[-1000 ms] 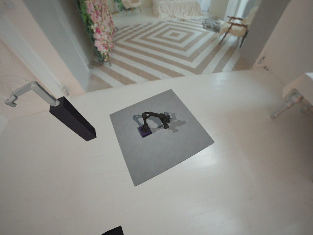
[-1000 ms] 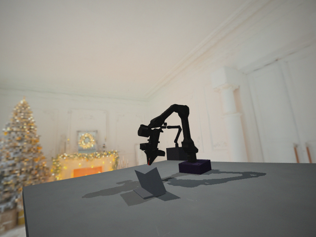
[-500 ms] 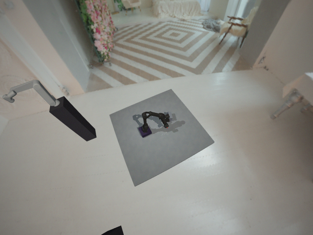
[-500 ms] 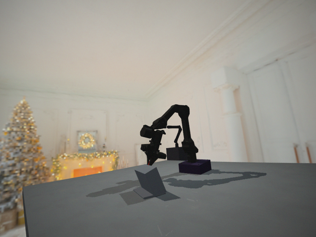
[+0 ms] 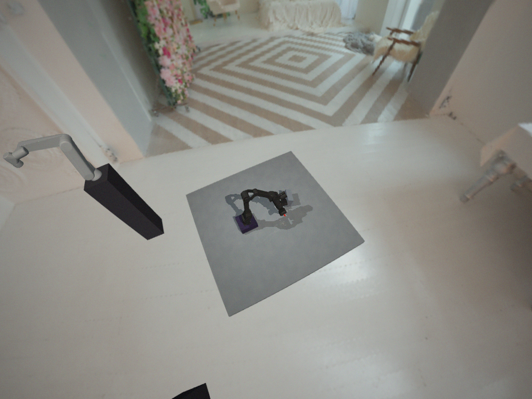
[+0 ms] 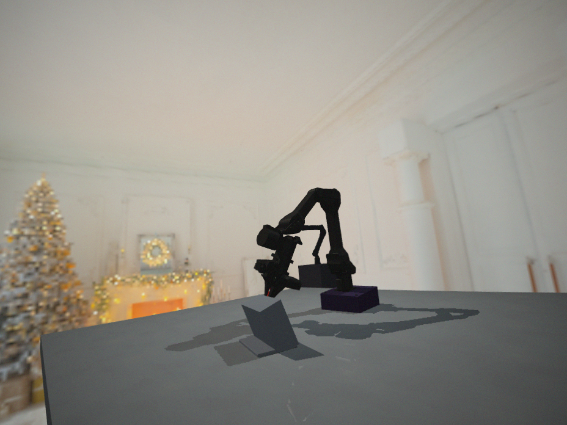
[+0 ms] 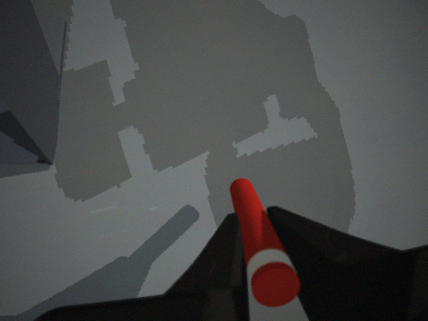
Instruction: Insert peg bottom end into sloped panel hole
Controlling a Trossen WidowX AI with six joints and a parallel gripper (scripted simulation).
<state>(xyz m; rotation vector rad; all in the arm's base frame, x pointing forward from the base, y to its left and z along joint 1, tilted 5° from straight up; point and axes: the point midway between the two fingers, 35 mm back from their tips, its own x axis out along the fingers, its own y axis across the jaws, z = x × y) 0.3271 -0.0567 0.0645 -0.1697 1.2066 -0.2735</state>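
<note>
The grey sloped panel lies 110 mm ahead of my gripper tip, 140 mm to the left of it and 20 mm below it. From my gripper tip the other things lie so: round red peg: 10 mm behind, 10 mm to the left, 10 mm above.
</note>
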